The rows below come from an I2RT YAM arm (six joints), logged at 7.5 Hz.
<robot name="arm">
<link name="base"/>
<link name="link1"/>
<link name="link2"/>
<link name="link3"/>
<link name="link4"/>
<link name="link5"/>
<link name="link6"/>
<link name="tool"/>
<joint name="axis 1" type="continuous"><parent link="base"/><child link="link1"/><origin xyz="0 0 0.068" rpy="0 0 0"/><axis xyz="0 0 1"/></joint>
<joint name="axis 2" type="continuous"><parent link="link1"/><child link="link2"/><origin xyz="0.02 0.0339 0.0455" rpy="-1.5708 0 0"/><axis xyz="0 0 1"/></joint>
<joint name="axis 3" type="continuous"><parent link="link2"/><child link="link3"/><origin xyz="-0.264 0 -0.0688" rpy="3.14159 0 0"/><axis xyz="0 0 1"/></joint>
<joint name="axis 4" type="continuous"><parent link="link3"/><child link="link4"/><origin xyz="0.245 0.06 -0.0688" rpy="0 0 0"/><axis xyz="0 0 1"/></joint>
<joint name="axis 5" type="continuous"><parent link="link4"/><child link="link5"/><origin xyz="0.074 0.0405 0.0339" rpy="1.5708 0 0"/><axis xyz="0 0 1"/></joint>
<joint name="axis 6" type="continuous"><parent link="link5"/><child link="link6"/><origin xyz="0.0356 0 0.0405" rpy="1.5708 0 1.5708"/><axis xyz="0 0 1"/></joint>
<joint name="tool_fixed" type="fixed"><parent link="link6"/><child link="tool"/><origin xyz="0 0 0" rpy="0 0 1.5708"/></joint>
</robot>
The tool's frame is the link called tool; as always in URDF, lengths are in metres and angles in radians. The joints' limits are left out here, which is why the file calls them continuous.
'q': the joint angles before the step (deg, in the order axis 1, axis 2, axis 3, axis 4, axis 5, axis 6). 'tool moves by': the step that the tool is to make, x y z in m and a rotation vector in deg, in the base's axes. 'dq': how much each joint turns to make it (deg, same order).
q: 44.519 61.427 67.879 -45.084 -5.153 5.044
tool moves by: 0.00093 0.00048 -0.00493 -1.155 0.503 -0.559
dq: 0.043 0.256 -0.646 -0.265 0.764 0.016
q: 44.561 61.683 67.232 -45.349 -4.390 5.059
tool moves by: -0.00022 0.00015 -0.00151 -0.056 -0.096 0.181
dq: 0.066 -0.125 -0.428 0.320 -0.020 -0.157
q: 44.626 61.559 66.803 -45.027 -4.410 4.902
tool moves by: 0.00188 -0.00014 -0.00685 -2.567 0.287 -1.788
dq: 0.023 0.500 -0.690 -0.820 2.433 -0.047
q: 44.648 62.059 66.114 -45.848 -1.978 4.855
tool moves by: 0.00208 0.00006 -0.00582 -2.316 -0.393 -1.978
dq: 0.087 0.430 -0.718 -0.202 2.822 -0.024
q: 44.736 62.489 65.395 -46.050 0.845 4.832
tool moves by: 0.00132 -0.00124 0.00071 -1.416 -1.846 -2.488
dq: 0.087 -0.044 0.028 0.238 3.456 0.070
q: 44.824 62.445 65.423 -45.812 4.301 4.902
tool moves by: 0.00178 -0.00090 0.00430 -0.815 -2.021 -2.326
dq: 0.001 0.124 0.767 0.207 3.069 0.091
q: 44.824 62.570 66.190 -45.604 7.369 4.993
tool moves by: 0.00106 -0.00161 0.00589 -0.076 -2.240 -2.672
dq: 0.001 -0.172 0.778 0.502 3.086 0.542
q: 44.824 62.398 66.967 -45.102 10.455 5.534
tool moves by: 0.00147 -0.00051 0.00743 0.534 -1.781 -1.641
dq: -0.085 0.135 1.264 0.447 1.756 0.328
